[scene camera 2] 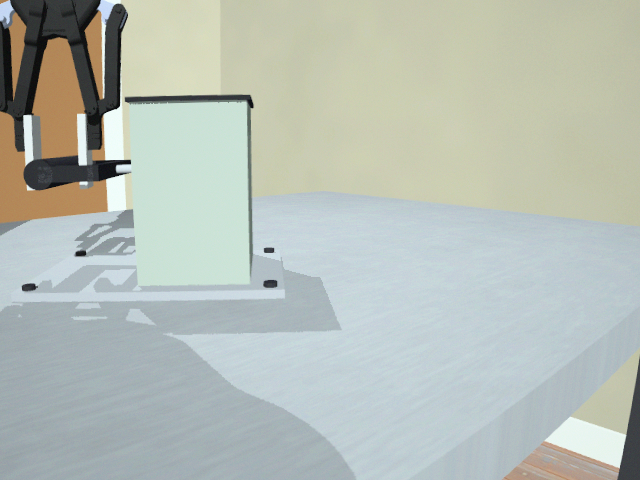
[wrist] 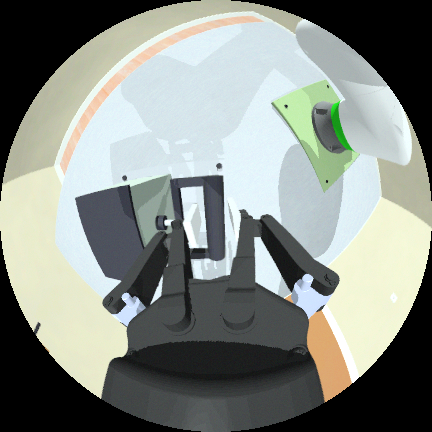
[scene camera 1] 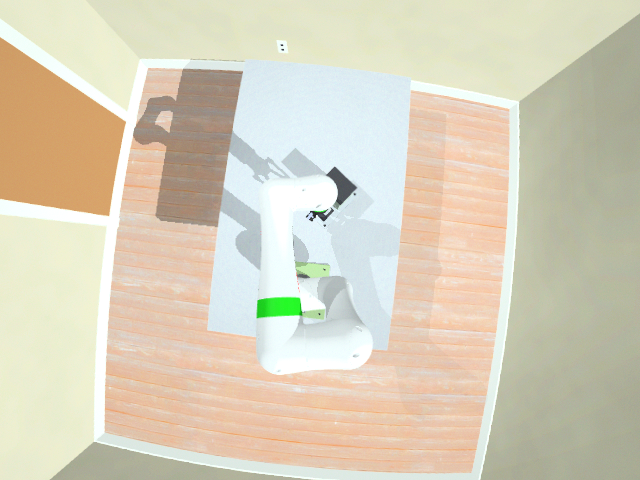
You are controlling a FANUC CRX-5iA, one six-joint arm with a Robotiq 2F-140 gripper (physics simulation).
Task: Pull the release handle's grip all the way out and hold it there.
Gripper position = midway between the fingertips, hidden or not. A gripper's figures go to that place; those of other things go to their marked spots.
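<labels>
The gripper [wrist: 213, 209] sits 21 cm from the lens, while a pale base plate [wrist: 203, 167] is 28 cm from the lens.
</labels>
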